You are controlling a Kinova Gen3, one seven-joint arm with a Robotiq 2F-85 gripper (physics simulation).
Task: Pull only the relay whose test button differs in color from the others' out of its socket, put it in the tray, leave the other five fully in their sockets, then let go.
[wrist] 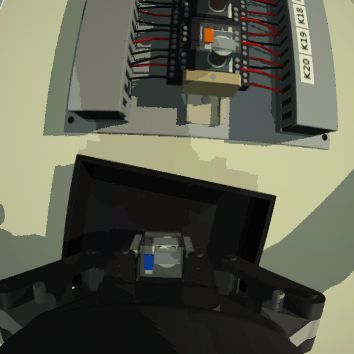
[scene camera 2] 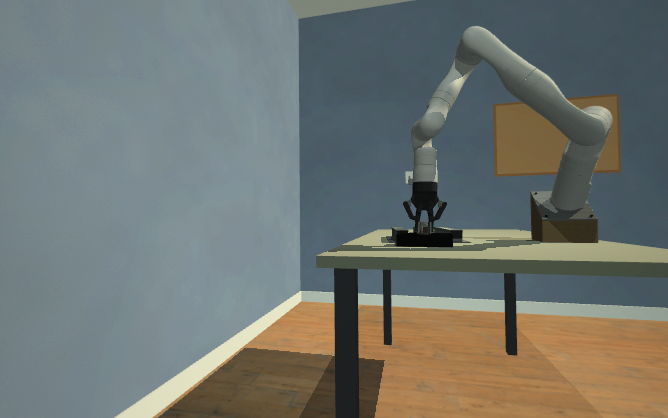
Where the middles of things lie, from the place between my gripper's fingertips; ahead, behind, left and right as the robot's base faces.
Right now my hand is 14 cm to the left of the beige end block (wrist: 225, 84) and 1 cm above it. Also, from my hand: grey panel (wrist: 157, 108) (3 cm ahead, 25 cm to the right, 3 cm below).
